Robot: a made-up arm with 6 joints.
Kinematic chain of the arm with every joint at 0, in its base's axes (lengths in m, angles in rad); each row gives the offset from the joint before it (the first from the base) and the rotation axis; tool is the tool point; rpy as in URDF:
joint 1: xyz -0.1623 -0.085 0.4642 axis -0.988 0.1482 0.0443
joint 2: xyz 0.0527 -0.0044 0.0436 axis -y
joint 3: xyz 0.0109 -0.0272 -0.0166 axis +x
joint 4: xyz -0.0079 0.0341 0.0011 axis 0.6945 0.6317 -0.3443
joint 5: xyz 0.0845 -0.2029 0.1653 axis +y
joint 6: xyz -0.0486 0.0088 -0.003 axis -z
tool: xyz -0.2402 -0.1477 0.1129 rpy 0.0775 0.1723 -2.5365
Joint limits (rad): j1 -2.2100..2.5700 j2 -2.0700..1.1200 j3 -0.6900..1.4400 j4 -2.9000..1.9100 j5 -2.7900..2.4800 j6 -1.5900..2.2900
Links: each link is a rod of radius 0.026 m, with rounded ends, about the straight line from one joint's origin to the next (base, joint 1, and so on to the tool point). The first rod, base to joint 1, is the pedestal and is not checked.
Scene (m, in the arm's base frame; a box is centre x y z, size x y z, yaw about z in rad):
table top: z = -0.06
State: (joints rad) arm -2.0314 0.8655 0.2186 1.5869 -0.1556 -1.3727
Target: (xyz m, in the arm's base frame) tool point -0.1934 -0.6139 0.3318
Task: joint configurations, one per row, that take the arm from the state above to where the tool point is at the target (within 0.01 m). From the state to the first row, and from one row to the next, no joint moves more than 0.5 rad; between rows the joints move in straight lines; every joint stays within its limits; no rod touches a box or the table.
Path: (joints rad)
1: -1.6825 0.9079 0.1248 1.2968 -0.3942 -0.9410
2: -1.3335 0.9503 0.0310 1.0068 -0.6328 -0.5092
3: -0.9846 0.9928 -0.0629 0.7167 -0.8714 -0.0775
4: -0.6356 1.0352 -0.1567 0.4267 -1.1101 0.3543
5: -0.2867 1.0776 -0.2505 0.1366 -1.3487 0.7860
6: 0.0623 1.1200 -0.3443 -0.1534 -1.5873 1.2177
7: -0.0446 1.0594 -0.3587 0.0200 -1.4068 0.7498
8: -0.1514 0.9988 -0.3731 0.1934 -1.2264 0.2818
9: -0.2582 0.9382 -0.3876 0.3668 -1.0460 -0.1861
10: -0.3651 0.8777 -0.4020 0.5402 -0.8655 -0.6541
11: -0.4719 0.8171 -0.4164 0.7136 -0.6851 -1.1220
12: -0.5787 0.7565 -0.4308 0.8870 -0.5047 -1.5900

